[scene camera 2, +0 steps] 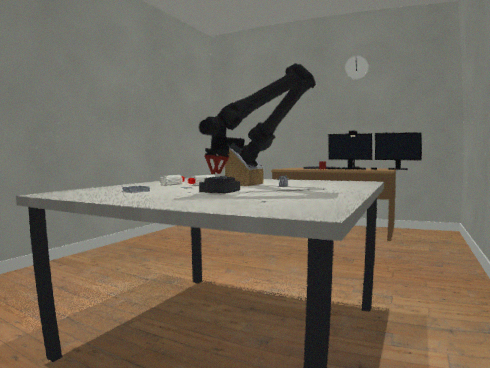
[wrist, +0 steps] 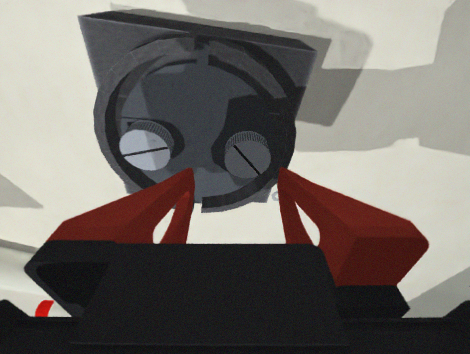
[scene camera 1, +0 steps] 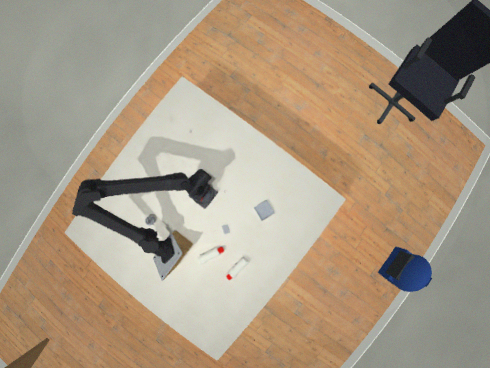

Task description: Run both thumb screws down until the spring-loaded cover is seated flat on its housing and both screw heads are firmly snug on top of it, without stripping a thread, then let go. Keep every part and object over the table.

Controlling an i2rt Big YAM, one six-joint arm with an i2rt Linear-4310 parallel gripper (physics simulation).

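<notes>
The dark housing stands on the table with a raised round rim. The grey round cover lies inside the rim; whether it is seated flat cannot be told. Two knurled, slotted thumb screws stand on it: the left screw is brightly lit with its slot almost level, and the right screw is in shadow with its slot slanting. My gripper is open and empty above the housing. In the wrist view its red fingertips are apart, the left one near the left screw, the right one beside the right screw.
Two white cylinders with red ends, a grey square block and a small grey piece lie on the table. A small grey knob-like object stands near the wooden arm base.
</notes>
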